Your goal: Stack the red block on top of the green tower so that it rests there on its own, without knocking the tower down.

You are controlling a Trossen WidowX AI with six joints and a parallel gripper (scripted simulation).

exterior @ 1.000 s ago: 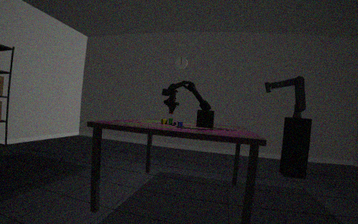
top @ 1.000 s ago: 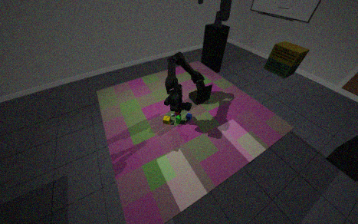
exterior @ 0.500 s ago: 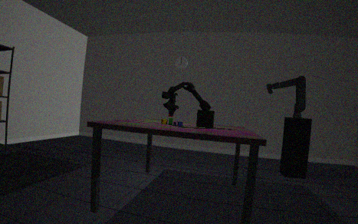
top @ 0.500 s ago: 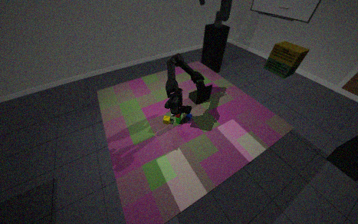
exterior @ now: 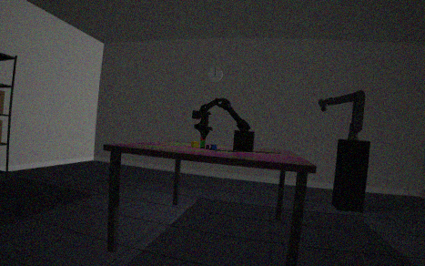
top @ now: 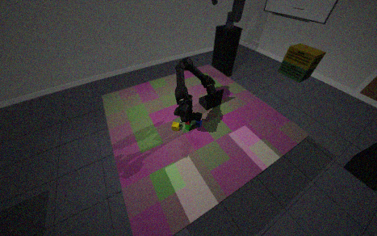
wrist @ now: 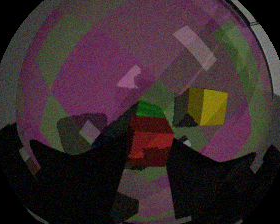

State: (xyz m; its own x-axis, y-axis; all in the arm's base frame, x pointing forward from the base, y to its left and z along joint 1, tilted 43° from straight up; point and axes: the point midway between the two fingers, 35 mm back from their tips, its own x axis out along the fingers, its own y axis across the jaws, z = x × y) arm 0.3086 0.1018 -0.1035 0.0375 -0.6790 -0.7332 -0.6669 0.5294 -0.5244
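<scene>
Right now the red block is 10 mm above my gripper tip. Also, from my gripper tip: blue block: 90 mm behind, 50 mm below; yellow block: 80 mm ahead, 50 mm to the right, 50 mm below.
</scene>
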